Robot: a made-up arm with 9 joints. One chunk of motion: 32 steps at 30 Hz.
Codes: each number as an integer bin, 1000 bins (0 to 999) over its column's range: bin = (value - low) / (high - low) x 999, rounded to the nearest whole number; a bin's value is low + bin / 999 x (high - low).
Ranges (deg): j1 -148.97..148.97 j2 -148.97..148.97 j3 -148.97..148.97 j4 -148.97..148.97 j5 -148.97..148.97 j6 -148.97..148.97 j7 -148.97..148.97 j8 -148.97..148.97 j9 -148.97..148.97
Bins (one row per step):
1: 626 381 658 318 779 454 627 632 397
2: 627 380 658 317 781 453 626 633 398
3: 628 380 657 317 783 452 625 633 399
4: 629 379 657 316 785 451 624 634 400
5: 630 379 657 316 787 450 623 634 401
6: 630 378 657 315 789 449 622 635 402
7: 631 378 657 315 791 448 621 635 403
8: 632 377 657 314 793 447 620 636 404
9: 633 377 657 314 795 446 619 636 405
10: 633 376 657 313 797 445 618 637 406
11: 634 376 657 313 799 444 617 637 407
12: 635 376 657 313 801 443 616 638 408
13: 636 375 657 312 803 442 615 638 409
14: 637 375 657 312 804 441 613 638 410
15: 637 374 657 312 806 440 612 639 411
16: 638 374 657 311 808 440 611 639 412
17: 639 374 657 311 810 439 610 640 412
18: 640 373 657 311 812 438 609 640 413
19: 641 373 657 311 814 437 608 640 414
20: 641 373 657 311 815 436 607 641 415
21: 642 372 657 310 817 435 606 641 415
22: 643 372 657 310 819 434 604 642 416
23: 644 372 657 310 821 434 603 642 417
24: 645 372 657 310 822 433 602 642 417
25: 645 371 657 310 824 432 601 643 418
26: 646 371 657 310 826 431 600 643 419
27: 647 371 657 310 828 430 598 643 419
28: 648 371 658 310 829 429 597 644 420
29: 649 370 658 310 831 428 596 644 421
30: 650 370 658 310 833 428 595 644 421
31: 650 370 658 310 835 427 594 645 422
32: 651 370 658 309 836 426 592 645 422
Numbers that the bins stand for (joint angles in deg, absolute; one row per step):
1: 37.73 -35.34 47.27 -54.13 83.36 -13.57 38.03 39.52 -30.57
2: 38.03 -35.64 47.27 -54.43 83.95 -13.87 37.73 39.81 -30.27
3: 38.32 -35.64 46.97 -54.43 84.55 -14.17 37.43 39.81 -29.97
4: 38.62 -35.94 46.97 -54.73 85.15 -14.46 37.13 40.11 -29.67
5: 38.92 -35.94 46.97 -54.73 85.74 -14.76 36.83 40.11 -29.38
6: 38.92 -36.24 46.97 -55.02 86.34 -15.06 36.53 40.41 -29.08
7: 39.22 -36.24 46.97 -55.02 86.94 -15.36 36.24 40.41 -28.78
8: 39.52 -36.53 46.97 -55.32 87.53 -15.66 35.94 40.71 -28.48
9: 39.81 -36.53 46.97 -55.32 88.13 -15.96 35.64 40.71 -28.18
10: 39.81 -36.83 46.97 -55.62 88.73 -16.25 35.34 41.01 -27.89
11: 40.11 -36.83 46.97 -55.62 89.32 -16.55 35.04 41.01 -27.59
12: 40.41 -36.83 46.97 -55.62 89.92 -16.85 34.74 41.31 -27.29
13: 40.71 -37.13 46.97 -55.92 90.52 -17.15 34.45 41.31 -26.99
14: 41.01 -37.13 46.97 -55.92 90.81 -17.45 33.85 41.31 -26.69
15: 41.01 -37.43 46.97 -55.92 91.41 -17.75 33.55 41.60 -26.39
16: 41.31 -37.43 46.97 -56.22 92.01 -17.75 33.25 41.60 -26.10
17: 41.60 -37.43 46.97 -56.22 92.60 -18.04 32.96 41.90 -26.10
18: 41.90 -37.73 46.97 -56.22 93.20 -18.34 32.66 41.90 -25.80
19: 42.20 -37.73 46.97 -56.22 93.80 -18.64 32.36 41.90 -25.50
20: 42.20 -37.73 46.97 -56.22 94.09 -18.94 32.06 42.20 -25.20
21: 42.50 -38.03 46.97 -56.52 94.69 -19.24 31.76 42.20 -25.20
22: 42.80 -38.03 46.97 -56.52 95.29 -19.53 31.17 42.50 -24.90
23: 43.10 -38.03 46.97 -56.52 95.88 -19.53 30.87 42.50 -24.60
24: 43.39 -38.03 46.97 -56.52 96.18 -19.83 30.57 42.50 -24.60
25: 43.39 -38.32 46.97 -56.52 96.78 -20.13 30.27 42.80 -24.31
26: 43.69 -38.32 46.97 -56.52 97.37 -20.43 29.97 42.80 -24.01
27: 43.99 -38.32 46.97 -56.52 97.97 -20.73 29.38 42.80 -24.01
28: 44.29 -38.32 47.27 -56.52 98.27 -21.03 29.08 43.10 -23.71
29: 44.59 -38.62 47.27 -56.52 98.87 -21.32 28.78 43.10 -23.41
30: 44.88 -38.62 47.27 -56.52 99.46 -21.32 28.48 43.10 -23.41
31: 44.88 -38.62 47.27 -56.52 100.06 -21.62 28.18 43.39 -23.11
32: 45.18 -38.62 47.27 -56.81 100.36 -21.92 27.59 43.39 -23.11

